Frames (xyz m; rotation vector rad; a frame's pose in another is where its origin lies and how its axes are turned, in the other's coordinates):
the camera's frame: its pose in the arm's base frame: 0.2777 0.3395 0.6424 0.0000 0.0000 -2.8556
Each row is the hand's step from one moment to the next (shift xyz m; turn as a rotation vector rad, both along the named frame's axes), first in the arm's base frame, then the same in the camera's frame.
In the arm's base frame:
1: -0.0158 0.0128 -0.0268 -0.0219 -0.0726 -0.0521
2: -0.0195 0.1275 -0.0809 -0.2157 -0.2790 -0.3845
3: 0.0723 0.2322 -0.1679 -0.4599 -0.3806 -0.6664
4: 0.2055 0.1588 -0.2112 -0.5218 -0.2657 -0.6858
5: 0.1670 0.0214 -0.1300 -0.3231 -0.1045 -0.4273
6: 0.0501 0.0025 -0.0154 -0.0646 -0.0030 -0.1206
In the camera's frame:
1: 0.0115 -0.0167 -0.0268 0.0415 0.0635 -0.0521
2: -0.0173 -0.1278 -0.0809 0.2856 0.2068 -0.3845
3: -0.1349 -0.2024 -0.1679 0.5486 0.2354 -0.6664
4: -0.2420 -0.0944 -0.2112 0.5756 0.1077 -0.6858
5: -0.1663 0.0266 -0.1300 0.3395 0.0091 -0.4273
6: -0.0488 0.0117 -0.0154 0.0628 -0.0153 -0.1206

